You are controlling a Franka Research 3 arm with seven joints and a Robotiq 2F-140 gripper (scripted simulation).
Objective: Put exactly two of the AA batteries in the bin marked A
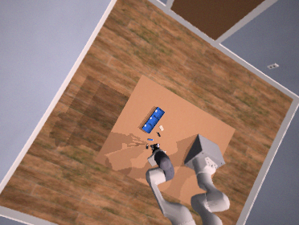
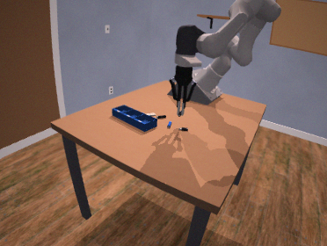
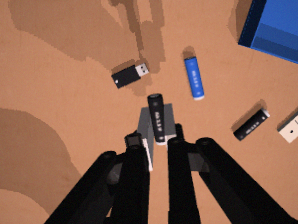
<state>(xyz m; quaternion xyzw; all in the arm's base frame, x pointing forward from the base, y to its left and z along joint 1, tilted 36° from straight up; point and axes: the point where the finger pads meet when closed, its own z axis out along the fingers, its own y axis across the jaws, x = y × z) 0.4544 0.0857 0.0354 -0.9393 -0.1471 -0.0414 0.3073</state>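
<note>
Now: hand 21 cm to the left of the blue bin, 11 cm short of it and 7 cm above it. From my hand the other things lie so: blue AA battery 9 cm below, 4 cm to the right, 3 cm ahead; white domino 18 cm to the right, 9 cm below; dark AA battery 12 cm to the right, 9 cm below, 1 cm behind.
</note>
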